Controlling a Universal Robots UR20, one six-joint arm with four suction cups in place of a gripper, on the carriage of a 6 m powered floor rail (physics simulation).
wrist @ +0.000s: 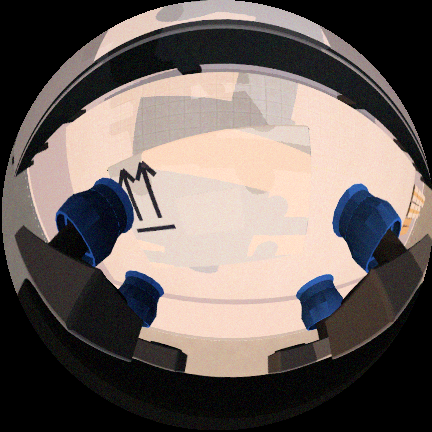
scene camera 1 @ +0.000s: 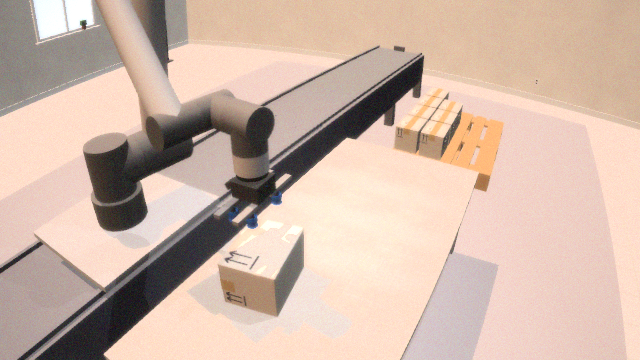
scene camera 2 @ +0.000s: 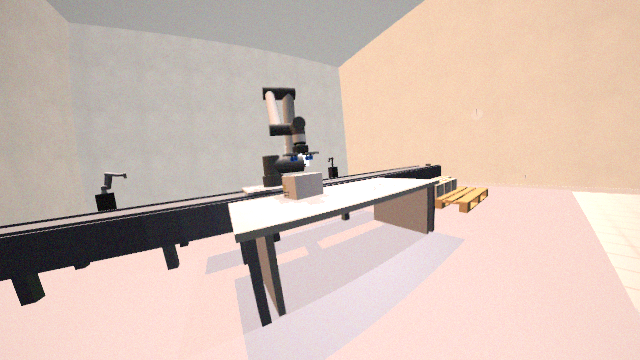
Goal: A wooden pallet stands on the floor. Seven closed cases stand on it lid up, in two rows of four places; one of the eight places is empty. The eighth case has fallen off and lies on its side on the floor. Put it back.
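Pixels of known places: hand, tool point: (wrist: 233, 264) (scene camera 2: 301, 160); arm's base, link origin: (scene camera 1: 122, 215) (scene camera 2: 273, 185).
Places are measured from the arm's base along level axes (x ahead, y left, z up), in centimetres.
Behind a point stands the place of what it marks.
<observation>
The loose case (scene camera 1: 252, 290) {x 80.4, y -9.2, z 6.2 cm} (scene camera 2: 307, 185) {x 86.2, y 2.9, z 5.4 cm} (wrist: 182, 212) {x 76.1, y 0.1, z 14.0 cm} lies on its side on the table (scene camera 1: 400, 220) {x 104.8, y 63.2, z -4.0 cm} (scene camera 2: 350, 197) {x 113.6, y 21.6, z -4.0 cm}. A side face with printed arrows is up, and the arrows point toward the rail. My suction gripper (scene camera 1: 255, 209) {x 73.0, y 6.2, z 25.2 cm} (scene camera 2: 301, 158) {x 73.0, y 6.2, z 25.2 cm} (wrist: 225, 250) {x 73.0, y 6.2, z 25.2 cm} is open, its blue cups above the case with a visible gap. The wooden pallet (scene camera 1: 492, 137) {x 127.9, y 274.7, z -42.6 cm} (scene camera 2: 472, 196) {x 130.8, y 239.6, z -42.6 cm} stands on the floor beyond the table's far end. Several upright cases (scene camera 1: 432, 145) {x 86.5, y 202.5, z -31.7 cm} (scene camera 2: 445, 187) {x 94.3, y 235.4, z -31.2 cm} stand on it in two rows. In scene camera 1 the right row looks shorter at its far end; nearer cases partly hide it.
The long dark rail (scene camera 1: 385, 90) (scene camera 2: 200, 222) runs beside the table toward the pallet side. The arm stands on its pale carriage plate (scene camera 1: 75, 240) {x -4.7, y -25.2, z 0.0 cm}. The table's far edge and legs lie between the loose case and the pallet. Two small dark pedestals (scene camera 2: 105, 201) (scene camera 2: 333, 172) stand behind the rail.
</observation>
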